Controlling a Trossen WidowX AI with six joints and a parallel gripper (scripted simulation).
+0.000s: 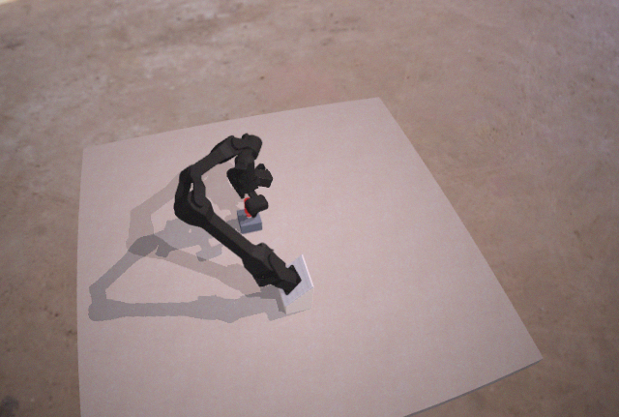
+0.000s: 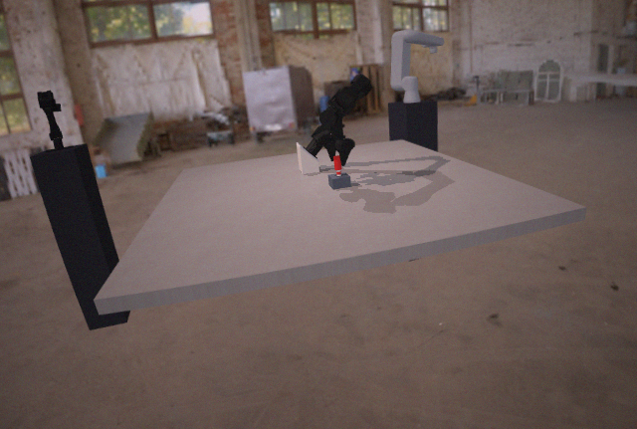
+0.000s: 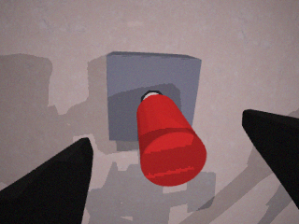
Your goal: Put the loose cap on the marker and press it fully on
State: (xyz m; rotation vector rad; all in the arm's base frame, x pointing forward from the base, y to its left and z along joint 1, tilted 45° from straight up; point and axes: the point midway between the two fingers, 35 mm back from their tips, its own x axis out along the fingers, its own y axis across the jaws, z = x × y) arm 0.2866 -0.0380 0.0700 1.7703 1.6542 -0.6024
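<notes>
The red cap lies right at my gripper tip. Round my gripper tip: white marker (1 cm below); grey holder block (7 cm below).
</notes>
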